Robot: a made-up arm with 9 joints. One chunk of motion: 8 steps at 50 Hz.
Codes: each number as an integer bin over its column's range. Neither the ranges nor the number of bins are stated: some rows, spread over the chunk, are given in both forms.
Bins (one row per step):
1: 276 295 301 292 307 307
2: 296 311 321 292 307 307
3: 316 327 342 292 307 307
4: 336 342 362 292 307 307
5: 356 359 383 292 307 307
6: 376 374 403 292 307 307
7: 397 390 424 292 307 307
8: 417 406 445 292 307 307
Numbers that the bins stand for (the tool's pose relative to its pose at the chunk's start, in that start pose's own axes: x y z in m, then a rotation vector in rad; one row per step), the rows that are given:
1: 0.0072 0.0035 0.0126 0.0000 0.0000 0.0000
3: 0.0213 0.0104 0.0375 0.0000 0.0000 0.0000
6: 0.0424 0.0205 0.0745 0.0000 0.0000 0.0000
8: 0.0569 0.0274 0.1000 0.0000 0.0000 0.0000
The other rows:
2: 0.0143 0.0069 0.0247 0.0000 0.0000 0.0000
4: 0.0284 0.0136 0.0496 0.0000 0.0000 0.0000
5: 0.0354 0.0173 0.0623 0.0000 0.0000 0.0000
7: 0.0498 0.0240 0.0872 0.0000 0.0000 0.0000

